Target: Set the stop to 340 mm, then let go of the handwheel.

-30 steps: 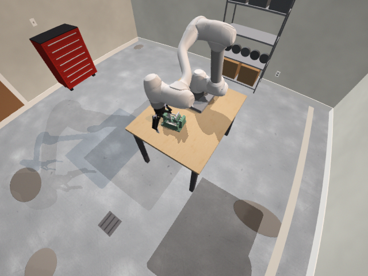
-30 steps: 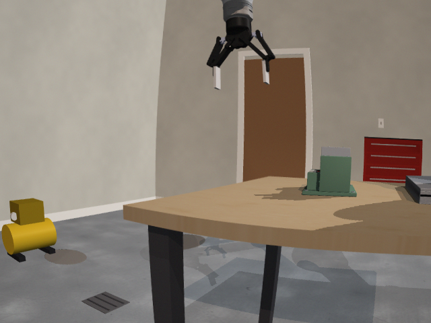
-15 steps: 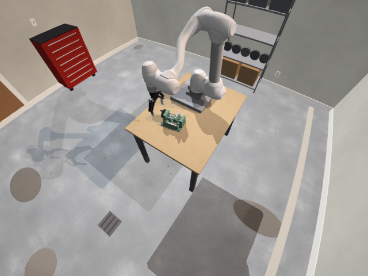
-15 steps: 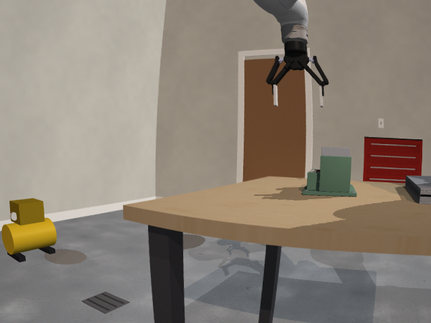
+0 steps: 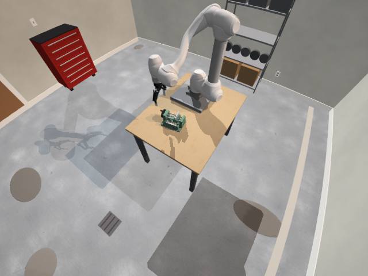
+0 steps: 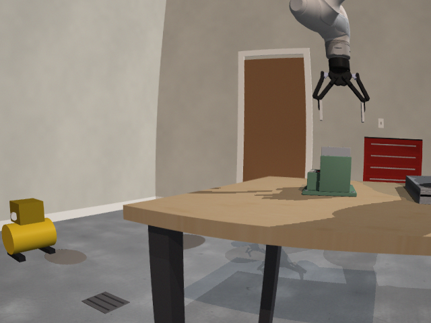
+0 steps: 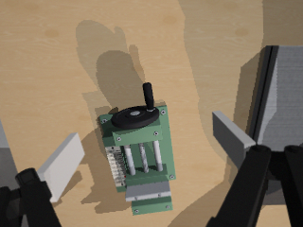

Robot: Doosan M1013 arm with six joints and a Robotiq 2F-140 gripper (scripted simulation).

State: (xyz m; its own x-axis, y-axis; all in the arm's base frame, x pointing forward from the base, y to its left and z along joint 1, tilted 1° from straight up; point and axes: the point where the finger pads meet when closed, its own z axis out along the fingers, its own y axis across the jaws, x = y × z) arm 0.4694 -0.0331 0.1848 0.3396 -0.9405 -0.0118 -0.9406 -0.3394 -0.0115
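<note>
Right now my hand is 15 cm above the black handwheel handle. The rest, counted from my hand: grey stop block 2 cm behind, 17 cm to the left, 13 cm below.
</note>
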